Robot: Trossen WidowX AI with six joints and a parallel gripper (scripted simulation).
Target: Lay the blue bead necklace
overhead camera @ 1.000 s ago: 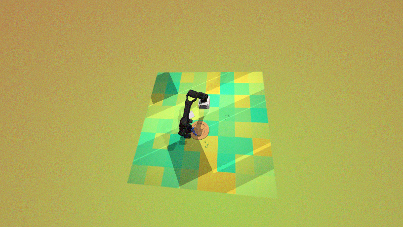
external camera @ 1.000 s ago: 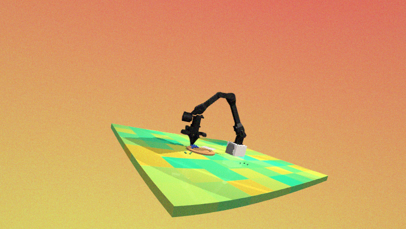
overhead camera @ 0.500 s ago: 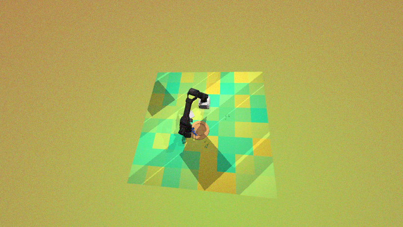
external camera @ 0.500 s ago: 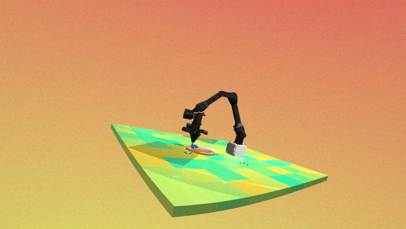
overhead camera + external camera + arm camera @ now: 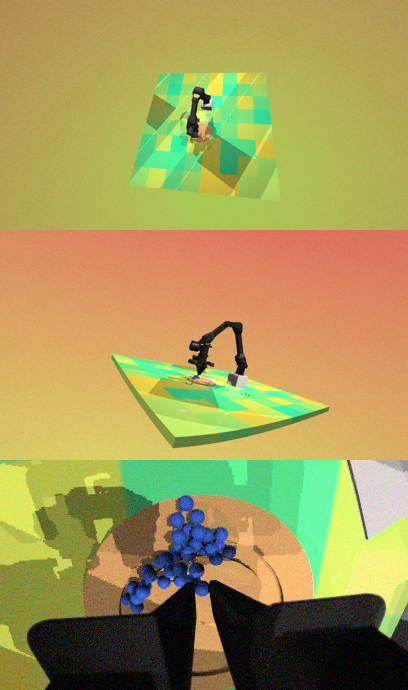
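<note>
The round bead board is 50 mm to the left of my gripper tip and 30 mm below it. Also, from my gripper tip: flat grey piece 170 mm behind, 60 mm to the right, 40 mm below.
</note>
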